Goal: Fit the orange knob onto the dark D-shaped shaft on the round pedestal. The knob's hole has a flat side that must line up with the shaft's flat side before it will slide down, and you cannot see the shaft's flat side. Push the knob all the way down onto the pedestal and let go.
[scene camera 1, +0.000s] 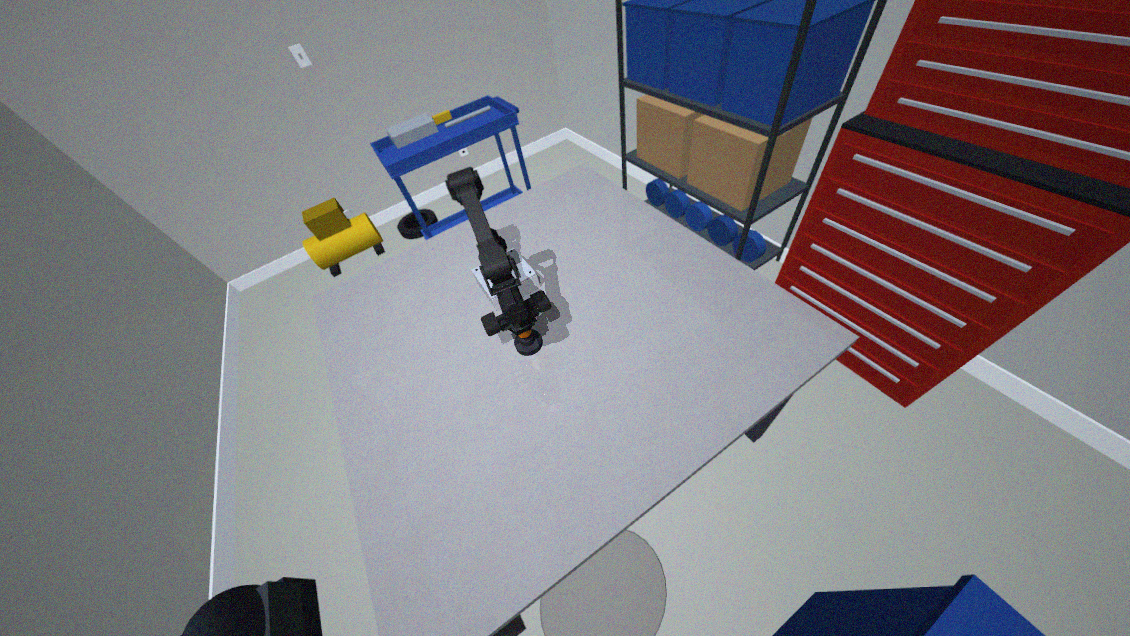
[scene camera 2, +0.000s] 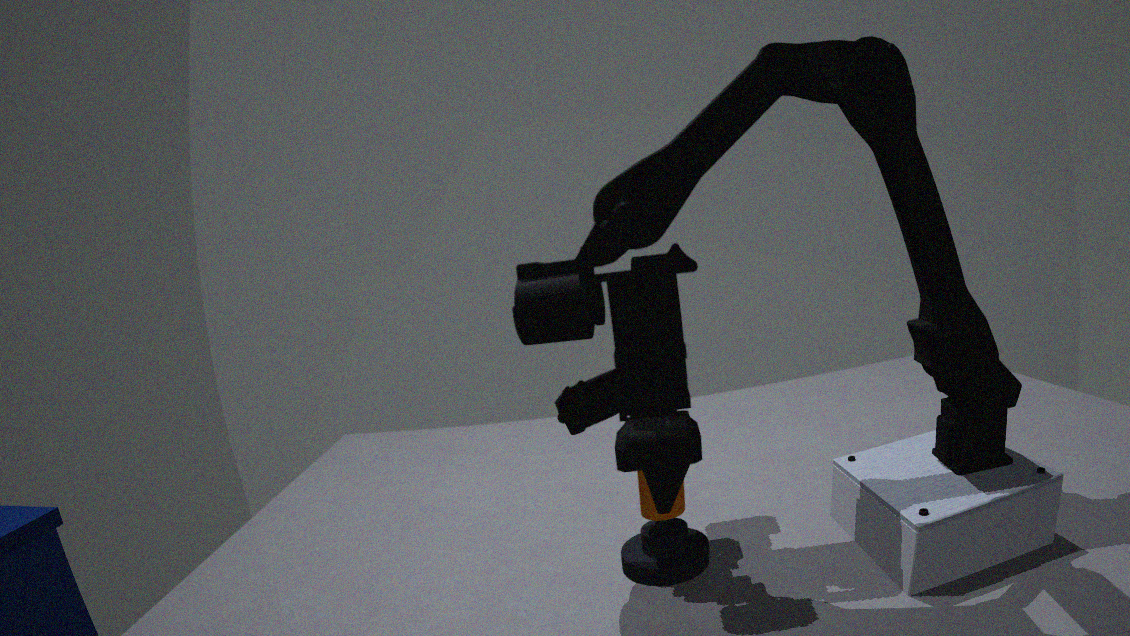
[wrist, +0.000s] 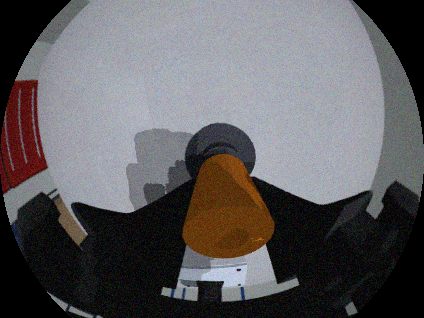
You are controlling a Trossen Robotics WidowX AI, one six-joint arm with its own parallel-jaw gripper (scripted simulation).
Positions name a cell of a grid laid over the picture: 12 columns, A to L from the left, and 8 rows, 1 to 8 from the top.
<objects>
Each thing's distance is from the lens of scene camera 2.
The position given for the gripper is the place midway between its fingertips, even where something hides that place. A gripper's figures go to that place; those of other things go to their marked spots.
gripper (scene camera 2: H7): 0.53 m
orange knob (scene camera 2: G7): 0.52 m
dark round pedestal (scene camera 2: H7): 0.54 m
</objects>
